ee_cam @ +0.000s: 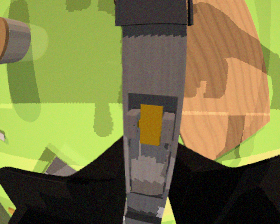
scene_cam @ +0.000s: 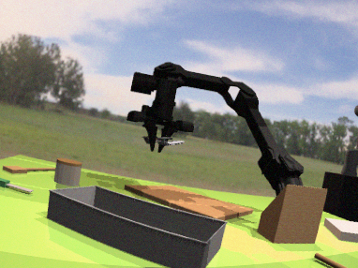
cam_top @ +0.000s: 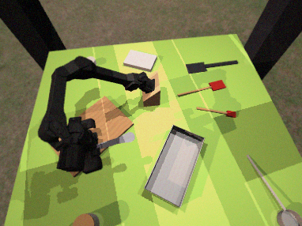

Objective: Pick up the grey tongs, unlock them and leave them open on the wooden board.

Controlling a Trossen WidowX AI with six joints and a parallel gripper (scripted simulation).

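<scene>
Right now the yellow lock piece is 40 mm above my gripper tip, 30 mm to the right of it and 10 mm ahead of it. From my gripper tip the other things lie so: cork-topped canister 250 mm ahead, 120 mm below, 30 mm to the right; then dark roasting tin 320 mm to the left, 120 mm below, 10 mm ahead; then wooden board 140 mm below, 130 mm behind, 100 mm to the right.
</scene>
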